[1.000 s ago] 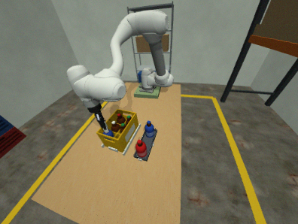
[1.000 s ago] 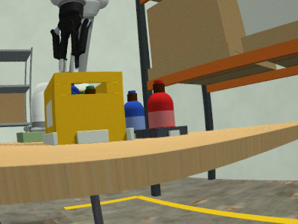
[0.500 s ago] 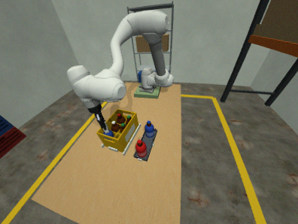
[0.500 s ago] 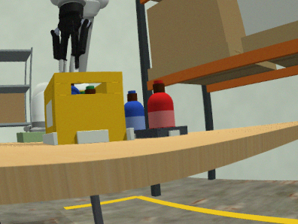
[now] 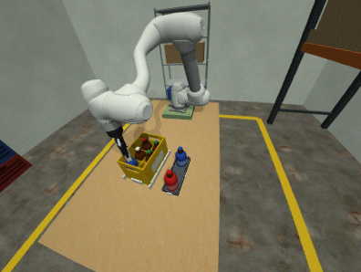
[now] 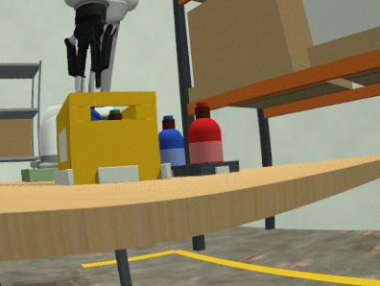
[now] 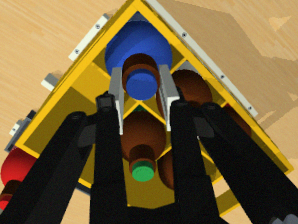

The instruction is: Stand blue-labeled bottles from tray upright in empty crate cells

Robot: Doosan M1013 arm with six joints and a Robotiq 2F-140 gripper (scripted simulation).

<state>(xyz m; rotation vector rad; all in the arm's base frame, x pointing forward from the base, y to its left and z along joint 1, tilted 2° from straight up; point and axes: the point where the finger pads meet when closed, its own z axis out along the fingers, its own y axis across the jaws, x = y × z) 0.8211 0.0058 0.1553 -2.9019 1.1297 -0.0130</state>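
The yellow crate is 11 cm below my hand, 9 cm behind it and 4 cm to the left of it. Also, from my hand: red-labeled bottle (26 cm to the left, 11 cm below); dark tray (26 cm to the left, 18 cm below, 9 cm behind).
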